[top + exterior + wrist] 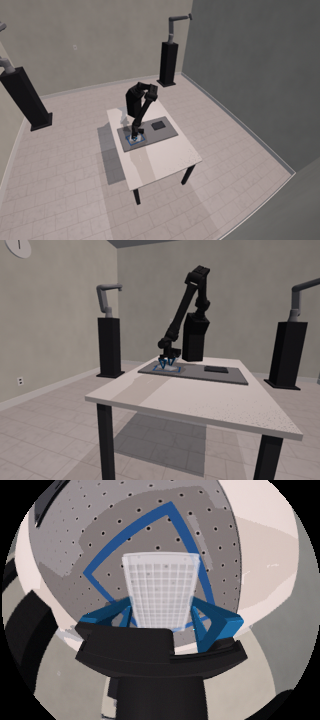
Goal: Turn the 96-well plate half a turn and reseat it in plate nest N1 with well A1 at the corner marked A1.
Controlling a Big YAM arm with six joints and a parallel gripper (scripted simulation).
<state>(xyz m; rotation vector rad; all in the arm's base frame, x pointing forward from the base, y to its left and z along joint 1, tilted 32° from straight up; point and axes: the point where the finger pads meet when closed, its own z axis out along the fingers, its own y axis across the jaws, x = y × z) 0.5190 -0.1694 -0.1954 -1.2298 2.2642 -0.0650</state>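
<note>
My gripper is now 10 mm above the 96-well plate. The rest, counted from my hand: dark plate nest N1: 70 mm behind, 360 mm to the left, 10 mm below.
</note>
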